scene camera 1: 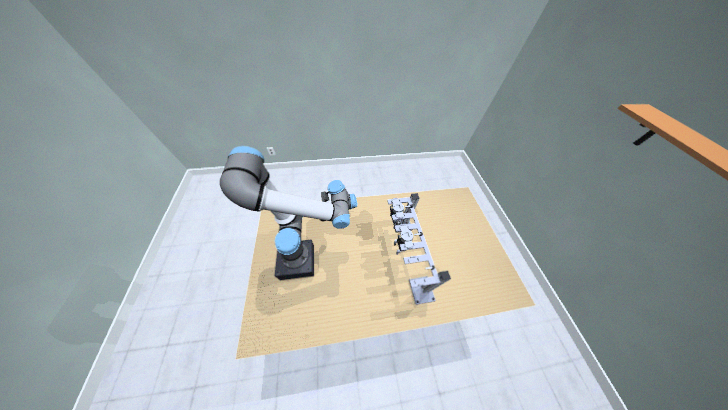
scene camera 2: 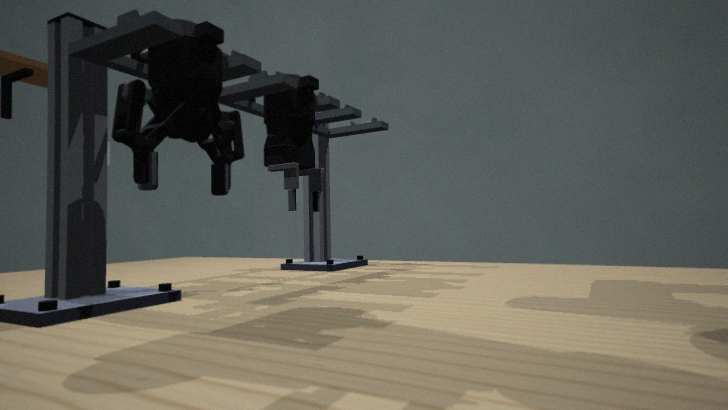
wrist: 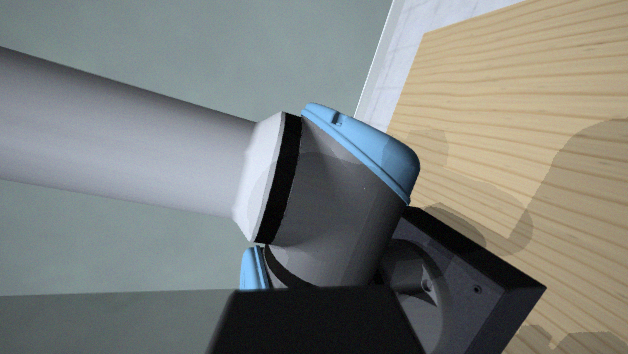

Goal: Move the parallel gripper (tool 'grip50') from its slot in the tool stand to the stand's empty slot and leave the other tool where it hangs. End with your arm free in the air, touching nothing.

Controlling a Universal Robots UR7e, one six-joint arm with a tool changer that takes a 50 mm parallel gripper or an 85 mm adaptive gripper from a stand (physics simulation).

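Pixels of known places: arm's base at its link origin: (scene camera 1: 295, 255) (wrist: 401, 291).
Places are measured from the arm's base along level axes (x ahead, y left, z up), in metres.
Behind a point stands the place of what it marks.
The parallel gripper (scene camera 1: 406, 236) (scene camera 2: 289, 122) hangs in the middle slot of the tool stand (scene camera 1: 423, 295) {x 0.664, y -0.396, z -0.084 m} (scene camera 2: 86, 244) {x 0.737, y 0.086, z -0.028 m}, its two thin fingers pointing down, a gap between them. The adaptive gripper (scene camera 1: 398, 207) (scene camera 2: 185, 91) hangs in the slot at the stand's other end, fingers apart. The empty slot's fork arm (scene camera 1: 413, 259) {x 0.591, y -0.251, z 0.186 m} (scene camera 2: 356, 129) {x 0.588, y -0.345, z 0.176 m} shows beside the parallel gripper, with no tool in that slot. The arm's wrist (scene camera 1: 339, 204) {x 0.288, y -0.002, z 0.426 m} is in the air between base and stand, apart from the stand. No gripper shows on it; its flange face is hidden.
The robot's dark base (scene camera 1: 294, 272) {x -0.014, y -0.096, z 0.001 m} (wrist: 487, 310) {x 0.098, y 0.054, z -0.005 m} stands left of the stand on the wooden table top (scene camera 1: 478, 244) {x 1.185, y -0.208, z -0.096 m} (scene camera 2: 585, 325) {x 0.244, y 0.043, z -0.096 m} (wrist: 500, 100) {x -0.015, y 0.313, z -0.096 m}. The white forearm (scene camera 1: 298, 205) {x 0.133, y -0.028, z 0.511 m} reaches toward the stand's side. An orange shelf (scene camera 1: 677, 136) (scene camera 2: 22, 66) is on the wall beyond the stand.
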